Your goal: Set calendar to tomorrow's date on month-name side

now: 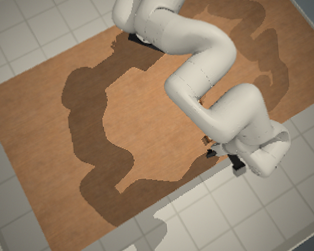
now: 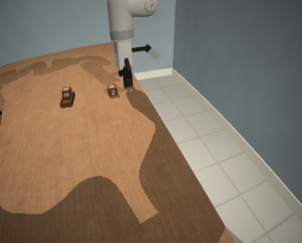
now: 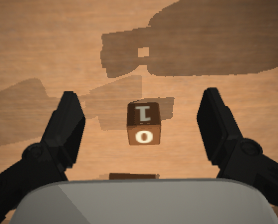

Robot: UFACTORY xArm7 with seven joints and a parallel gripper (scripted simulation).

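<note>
The brown wooden cube lies 5 cm behind my hand and 4 cm below it. The rest, counted from my hand: brown wooden tray 22 cm behind, 4 cm to the left, 4 cm below.
</note>
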